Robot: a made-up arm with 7 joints.
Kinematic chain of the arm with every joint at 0, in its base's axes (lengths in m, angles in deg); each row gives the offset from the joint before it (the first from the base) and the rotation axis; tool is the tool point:
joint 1: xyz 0 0 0.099 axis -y
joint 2: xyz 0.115 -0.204 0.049 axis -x
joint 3: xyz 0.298 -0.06 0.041 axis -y
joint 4: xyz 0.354 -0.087 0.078 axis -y
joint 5: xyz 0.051 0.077 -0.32 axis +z
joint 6: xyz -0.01 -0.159 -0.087 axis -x
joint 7: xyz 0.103 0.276 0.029 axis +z
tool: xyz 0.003 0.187 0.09
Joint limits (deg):
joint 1: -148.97..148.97
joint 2: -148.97..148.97
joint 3: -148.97..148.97
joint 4: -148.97..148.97
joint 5: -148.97..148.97
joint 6: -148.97..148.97
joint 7: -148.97..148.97
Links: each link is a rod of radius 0.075 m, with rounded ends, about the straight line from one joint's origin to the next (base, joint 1, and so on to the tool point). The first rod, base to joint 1, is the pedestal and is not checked.
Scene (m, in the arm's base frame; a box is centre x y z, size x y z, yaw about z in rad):
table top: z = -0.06
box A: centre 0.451 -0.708 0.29 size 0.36 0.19 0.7 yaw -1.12
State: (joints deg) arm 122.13 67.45 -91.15 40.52 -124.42 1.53 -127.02
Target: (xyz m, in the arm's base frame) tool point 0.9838 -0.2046 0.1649
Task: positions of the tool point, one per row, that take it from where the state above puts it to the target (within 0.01 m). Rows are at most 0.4 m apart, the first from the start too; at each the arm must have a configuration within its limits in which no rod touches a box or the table.
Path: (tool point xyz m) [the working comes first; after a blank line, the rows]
Joints at the target: 62.46 -23.58 -82.29 62.60 -93.76 41.70 -92.21
Straight joint move there: touches box A.

1: -0.2258 -0.8397 0.4144
2: -0.1752 -0.9047 0.6789
3: -0.0578 -0.8858 0.9572
4: 0.1155 -0.7765 1.2032
5: 0.3139 -0.5886 1.3788
6: 0.4950 -0.3489 1.4677
7: 0.4220 -0.5625 1.3986
8: 0.3921 -0.7055 1.2832
9: 0.3989 -0.7723 1.1505
10: 0.4248 -0.7682 1.0217
11: 0.4509 -0.7080 0.9057
12: 0.7388 -0.5708 0.7197
13: 0.9240 -0.3987 0.4568
14: 0.9838 -0.2046 0.1648

